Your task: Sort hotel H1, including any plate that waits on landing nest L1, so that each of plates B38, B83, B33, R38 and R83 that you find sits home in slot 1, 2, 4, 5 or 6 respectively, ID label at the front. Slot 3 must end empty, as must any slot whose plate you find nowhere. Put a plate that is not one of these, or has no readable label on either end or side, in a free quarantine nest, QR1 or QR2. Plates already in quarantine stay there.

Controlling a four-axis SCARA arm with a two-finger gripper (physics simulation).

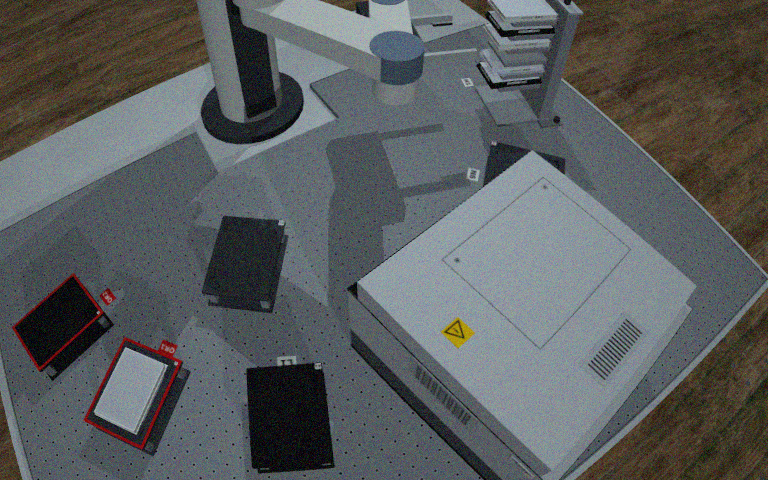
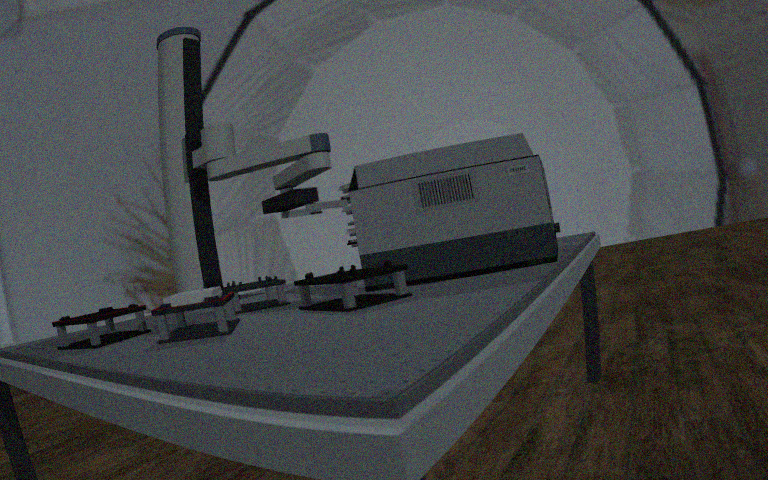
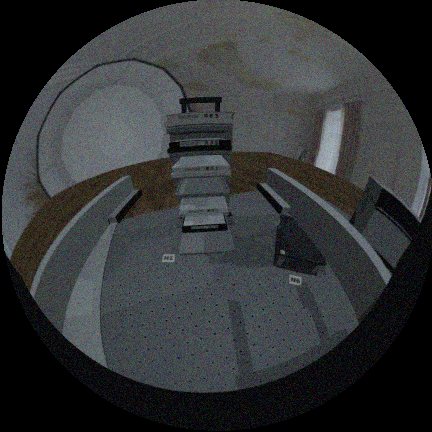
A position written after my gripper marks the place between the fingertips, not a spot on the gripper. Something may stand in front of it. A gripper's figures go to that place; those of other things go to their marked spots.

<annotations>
My gripper (image 3: 197, 178): 11 cm from the lens. A pale plate B33 (image 3: 195, 165): 18 cm from the lens. A pale plate B83 (image 3: 210, 205): 21 cm from the lens. The marked spots on the pale plate B83 and the pale plate B33 are 7 cm apart.
</annotations>
